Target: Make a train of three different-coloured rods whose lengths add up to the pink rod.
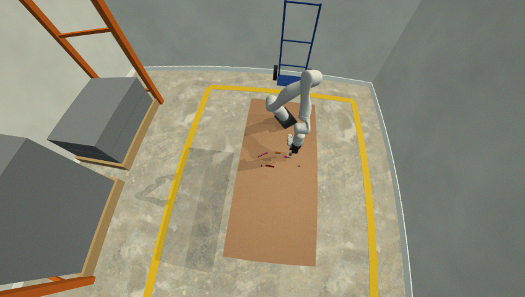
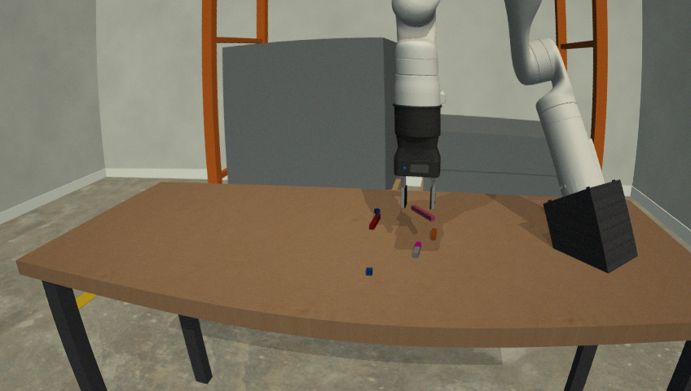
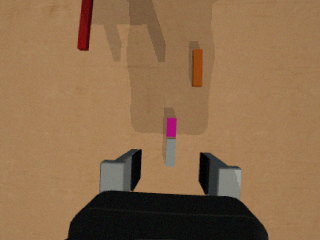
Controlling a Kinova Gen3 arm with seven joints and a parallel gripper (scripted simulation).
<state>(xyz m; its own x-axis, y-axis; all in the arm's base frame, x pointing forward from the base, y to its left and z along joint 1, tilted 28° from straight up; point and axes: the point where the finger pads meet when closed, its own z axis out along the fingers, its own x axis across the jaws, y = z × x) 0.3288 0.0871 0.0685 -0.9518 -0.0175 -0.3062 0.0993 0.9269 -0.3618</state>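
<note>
Right now my hand is 10 cm above the orange rod, 9 cm to the left of it and 4 cm past it. The rest, counted from my hand: red rod: 16 cm to the right, 10 cm below, 9 cm ahead; then grey rod: 10 cm below; then magenta rod: 10 cm below, 3 cm to the right.
</note>
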